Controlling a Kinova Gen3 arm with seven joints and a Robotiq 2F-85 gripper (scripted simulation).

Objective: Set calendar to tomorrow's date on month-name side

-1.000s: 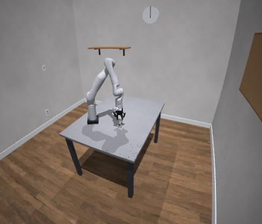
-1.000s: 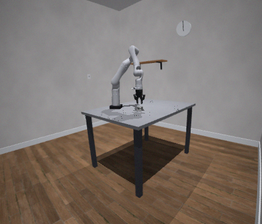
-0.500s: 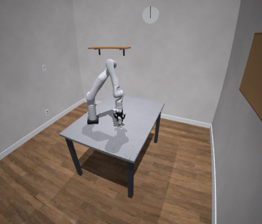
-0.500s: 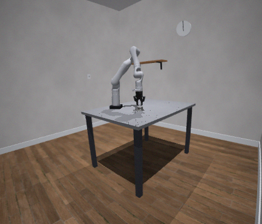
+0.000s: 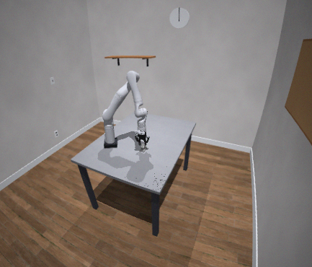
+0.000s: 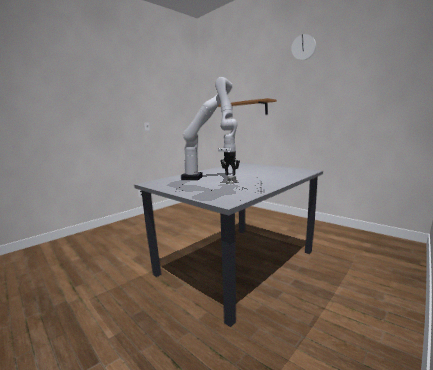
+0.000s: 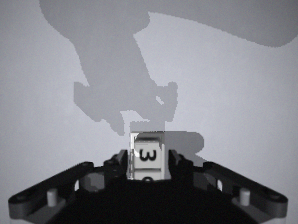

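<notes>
The white digit cube lies 4 cm below my hand. From my hand the other things lie so: calendar tray (6 cm below, 2 cm to the left).
</notes>
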